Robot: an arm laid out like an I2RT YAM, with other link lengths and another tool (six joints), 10 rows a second.
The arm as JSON. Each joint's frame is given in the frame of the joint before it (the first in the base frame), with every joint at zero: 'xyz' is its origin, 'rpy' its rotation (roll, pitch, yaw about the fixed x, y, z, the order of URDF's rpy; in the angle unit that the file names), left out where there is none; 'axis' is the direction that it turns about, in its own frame. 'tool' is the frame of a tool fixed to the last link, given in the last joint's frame.
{
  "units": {
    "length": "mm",
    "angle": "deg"
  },
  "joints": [
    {
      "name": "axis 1",
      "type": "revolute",
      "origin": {
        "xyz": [
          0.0,
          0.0,
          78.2
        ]
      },
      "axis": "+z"
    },
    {
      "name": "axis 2",
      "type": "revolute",
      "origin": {
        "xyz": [
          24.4,
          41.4,
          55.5
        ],
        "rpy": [
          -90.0,
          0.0,
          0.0
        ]
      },
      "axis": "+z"
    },
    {
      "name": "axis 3",
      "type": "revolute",
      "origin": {
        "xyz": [
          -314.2,
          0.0,
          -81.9
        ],
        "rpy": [
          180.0,
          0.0,
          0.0
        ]
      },
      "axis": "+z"
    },
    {
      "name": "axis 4",
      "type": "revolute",
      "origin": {
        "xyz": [
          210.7,
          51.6,
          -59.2
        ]
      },
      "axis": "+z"
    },
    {
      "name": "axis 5",
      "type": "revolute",
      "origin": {
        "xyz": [
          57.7,
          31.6,
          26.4
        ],
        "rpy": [
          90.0,
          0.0,
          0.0
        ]
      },
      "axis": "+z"
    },
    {
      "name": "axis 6",
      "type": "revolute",
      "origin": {
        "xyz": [
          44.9,
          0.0,
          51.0
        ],
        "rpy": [
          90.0,
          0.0,
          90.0
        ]
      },
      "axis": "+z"
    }
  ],
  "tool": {
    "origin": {
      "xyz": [
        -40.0,
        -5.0,
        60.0
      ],
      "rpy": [
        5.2,
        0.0,
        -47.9
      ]
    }
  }
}
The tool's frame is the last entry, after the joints.
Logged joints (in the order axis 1, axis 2, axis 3, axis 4, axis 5, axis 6), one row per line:
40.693, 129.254, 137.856, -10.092, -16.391, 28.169
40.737, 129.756, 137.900, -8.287, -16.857, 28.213
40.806, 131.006, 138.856, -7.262, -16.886, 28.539
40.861, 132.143, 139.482, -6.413, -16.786, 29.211
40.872, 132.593, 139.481, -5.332, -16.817, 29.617
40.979, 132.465, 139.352, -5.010, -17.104, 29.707
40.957, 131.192, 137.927, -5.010, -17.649, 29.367
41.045, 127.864, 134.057, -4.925, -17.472, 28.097
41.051, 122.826, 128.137, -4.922, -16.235, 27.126
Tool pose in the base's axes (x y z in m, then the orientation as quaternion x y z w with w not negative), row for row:
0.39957, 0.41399, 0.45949, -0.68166, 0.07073, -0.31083, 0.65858
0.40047, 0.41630, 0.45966, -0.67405, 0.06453, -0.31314, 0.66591
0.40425, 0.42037, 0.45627, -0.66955, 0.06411, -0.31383, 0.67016
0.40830, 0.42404, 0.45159, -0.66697, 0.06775, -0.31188, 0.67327
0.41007, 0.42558, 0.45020, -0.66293, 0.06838, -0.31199, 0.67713
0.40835, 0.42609, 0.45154, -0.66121, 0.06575, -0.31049, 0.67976
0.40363, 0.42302, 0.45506, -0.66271, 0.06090, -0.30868, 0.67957
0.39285, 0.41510, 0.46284, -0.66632, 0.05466, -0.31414, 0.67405
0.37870, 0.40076, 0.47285, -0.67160, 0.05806, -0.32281, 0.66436
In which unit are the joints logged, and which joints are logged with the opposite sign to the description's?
The joints are logged in degrees. Opposite sign: none.
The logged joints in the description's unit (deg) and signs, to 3 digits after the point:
40.693, 129.254, 137.856, -10.092, -16.391, 28.169
40.737, 129.756, 137.900, -8.287, -16.857, 28.213
40.806, 131.006, 138.856, -7.262, -16.886, 28.539
40.861, 132.143, 139.482, -6.413, -16.786, 29.211
40.872, 132.593, 139.481, -5.332, -16.817, 29.617
40.979, 132.465, 139.352, -5.010, -17.104, 29.707
40.957, 131.192, 137.927, -5.010, -17.649, 29.367
41.045, 127.864, 134.057, -4.925, -17.472, 28.097
41.051, 122.826, 128.137, -4.922, -16.235, 27.126

